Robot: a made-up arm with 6 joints. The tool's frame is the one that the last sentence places.
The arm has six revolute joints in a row. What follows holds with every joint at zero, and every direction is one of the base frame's.
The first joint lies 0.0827 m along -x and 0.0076 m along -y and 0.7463 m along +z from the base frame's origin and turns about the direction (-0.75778, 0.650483, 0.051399).
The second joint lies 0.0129 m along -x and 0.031 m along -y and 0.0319 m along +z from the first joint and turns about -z.
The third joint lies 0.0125 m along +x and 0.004 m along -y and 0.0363 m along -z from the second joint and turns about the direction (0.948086, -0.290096, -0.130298).
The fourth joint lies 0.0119 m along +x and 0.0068 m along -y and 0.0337 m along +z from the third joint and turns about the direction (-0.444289, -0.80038, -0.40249).
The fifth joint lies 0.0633 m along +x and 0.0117 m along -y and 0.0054 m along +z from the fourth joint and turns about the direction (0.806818, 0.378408, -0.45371).
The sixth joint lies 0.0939 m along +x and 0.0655 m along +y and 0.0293 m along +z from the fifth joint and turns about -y.
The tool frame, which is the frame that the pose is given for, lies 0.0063 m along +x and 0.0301 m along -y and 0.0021 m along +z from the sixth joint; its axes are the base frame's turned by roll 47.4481, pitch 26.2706 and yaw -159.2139 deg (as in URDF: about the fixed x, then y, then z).
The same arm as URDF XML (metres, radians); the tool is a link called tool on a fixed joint. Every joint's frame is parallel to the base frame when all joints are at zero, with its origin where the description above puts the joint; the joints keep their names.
<robot name="arm">
<joint name="joint 1" type="continuous"><parent link="base_link"/><child link="link1"/><origin xyz="-0.0827 -0.0076 0.7463" rpy="0 0 0"/><axis xyz="-0.75778 0.650483 0.051399"/></joint>
<joint name="joint 2" type="continuous"><parent link="link1"/><child link="link2"/><origin xyz="-0.0129 -0.031 0.0319" rpy="0 0 0"/><axis xyz="0 0 -1"/></joint>
<joint name="joint 3" type="continuous"><parent link="link2"/><child link="link3"/><origin xyz="0.0125 -0.004 -0.0363" rpy="0 0 0"/><axis xyz="0.948086 -0.290096 -0.130298"/></joint>
<joint name="joint 4" type="continuous"><parent link="link3"/><child link="link4"/><origin xyz="0.0119 -0.0068 0.0337" rpy="0 0 0"/><axis xyz="-0.444289 -0.80038 -0.40249"/></joint>
<joint name="joint 5" type="continuous"><parent link="link4"/><child link="link5"/><origin xyz="0.0633 -0.0117 0.0054" rpy="0 0 0"/><axis xyz="0.806818 0.378408 -0.45371"/></joint>
<joint name="joint 6" type="continuous"><parent link="link5"/><child link="link6"/><origin xyz="0.0939 0.0655 0.0293" rpy="0 0 0"/><axis xyz="0 -1 0"/></joint>
<joint name="tool_fixed" type="fixed"><parent link="link6"/><child link="tool"/><origin xyz="0.0063 -0.0301 0.0021" rpy="0.8281 0.4585 -2.7788"/></joint>
<link name="base_link"/>
<link name="link1"/>
<link name="link2"/>
<link name="link3"/>
<link name="link4"/>
<link name="link5"/>
<link name="link6"/>
<link name="tool"/>
</robot>

